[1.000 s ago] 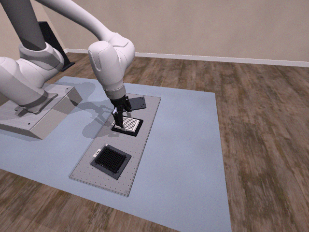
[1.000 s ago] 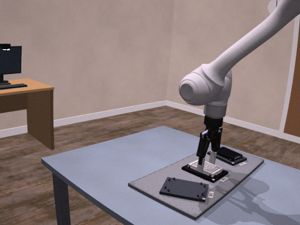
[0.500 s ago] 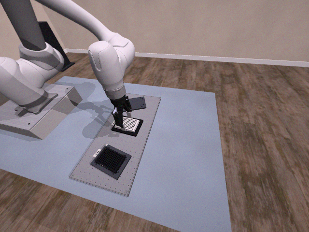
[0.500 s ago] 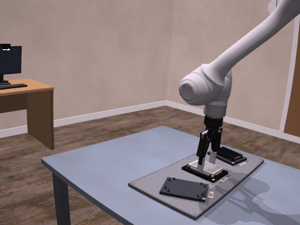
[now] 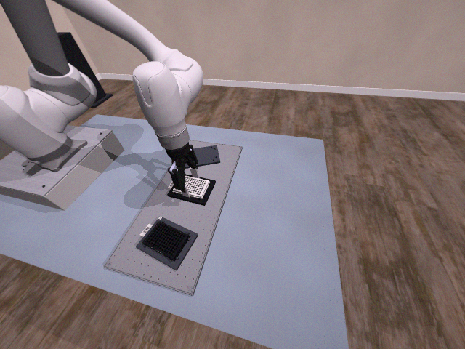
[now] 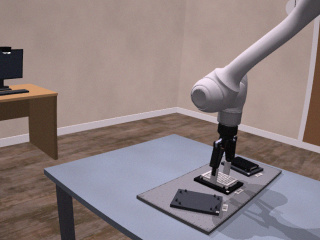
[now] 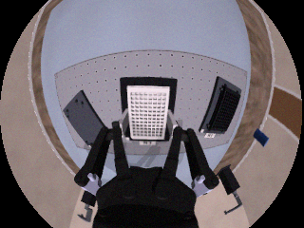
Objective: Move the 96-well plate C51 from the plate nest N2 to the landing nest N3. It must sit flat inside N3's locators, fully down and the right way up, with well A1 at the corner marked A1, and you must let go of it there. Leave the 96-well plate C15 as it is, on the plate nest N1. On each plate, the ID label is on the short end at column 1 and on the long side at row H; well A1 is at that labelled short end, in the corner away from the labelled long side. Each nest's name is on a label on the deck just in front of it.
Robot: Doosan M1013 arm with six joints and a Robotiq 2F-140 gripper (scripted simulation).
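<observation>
My hand is 20 mm above the white 96-well plate C51. The rest, counted from my hand: black landing nest N3: 40 mm below; black 96-well plate C15: 220 mm to the right, 20 mm below; dark grey nest: 190 mm to the left, 40 mm below, 20 mm behind.
</observation>
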